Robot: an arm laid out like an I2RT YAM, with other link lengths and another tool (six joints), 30 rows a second.
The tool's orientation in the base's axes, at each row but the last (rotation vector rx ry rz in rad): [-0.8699, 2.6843, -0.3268]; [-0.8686, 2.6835, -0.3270]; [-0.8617, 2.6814, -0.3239]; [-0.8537, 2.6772, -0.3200]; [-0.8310, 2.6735, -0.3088]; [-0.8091, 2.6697, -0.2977]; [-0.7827, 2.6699, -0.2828]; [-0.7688, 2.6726, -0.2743]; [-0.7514, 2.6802, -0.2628]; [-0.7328, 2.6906, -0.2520]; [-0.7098, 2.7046, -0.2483]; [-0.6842, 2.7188, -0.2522]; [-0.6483, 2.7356, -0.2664]
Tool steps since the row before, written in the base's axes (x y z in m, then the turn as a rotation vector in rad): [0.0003, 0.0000, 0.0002, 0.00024, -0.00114, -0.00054]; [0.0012, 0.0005, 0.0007, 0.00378, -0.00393, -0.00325]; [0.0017, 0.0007, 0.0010, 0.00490, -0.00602, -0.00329]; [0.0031, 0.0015, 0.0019, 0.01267, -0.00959, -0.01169]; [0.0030, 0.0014, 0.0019, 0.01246, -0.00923, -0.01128]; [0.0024, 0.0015, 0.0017, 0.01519, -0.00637, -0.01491]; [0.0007, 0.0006, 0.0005, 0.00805, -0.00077, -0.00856]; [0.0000, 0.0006, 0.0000, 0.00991, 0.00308, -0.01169]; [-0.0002, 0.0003, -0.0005, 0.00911, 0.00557, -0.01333]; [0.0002, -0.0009, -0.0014, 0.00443, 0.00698, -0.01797]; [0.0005, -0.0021, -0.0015, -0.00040, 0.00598, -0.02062]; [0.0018, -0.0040, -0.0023, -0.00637, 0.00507, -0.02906]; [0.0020, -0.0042, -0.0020, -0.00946, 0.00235, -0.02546]
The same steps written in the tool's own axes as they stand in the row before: [-0.0003, -0.0002, -0.0001, 0.00061, -0.00087, 0.00072]; [-0.0014, -0.0005, -0.0003, 0.00013, -0.00413, 0.00482]; [-0.0019, -0.0006, -0.0004, 0.00052, -0.00637, 0.00550]; [-0.0037, -0.0010, -0.0008, -0.00149, -0.01074, 0.01648]; [-0.0036, -0.0010, -0.0008, -0.00163, -0.01046, 0.01599]; [-0.0032, -0.0005, -0.0008, -0.00447, -0.00843, 0.02007]; [-0.0010, 0.0000, -0.0003, -0.00363, -0.00212, 0.01100]; [-0.0003, 0.0005, -0.0001, -0.00635, 0.00107, 0.01424]; [0.0001, 0.0005, 0.0004, -0.00658, 0.00397, 0.01525]; [0.0007, -0.0005, 0.0014, -0.00224, 0.00851, 0.01772]; [0.0011, -0.0017, 0.0017, 0.00295, 0.01045, 0.01853]; [0.0011, -0.0037, 0.0031, 0.01061, 0.01430, 0.02437]; [0.0008, -0.0040, 0.0030, 0.01355, 0.01225, 0.02023]
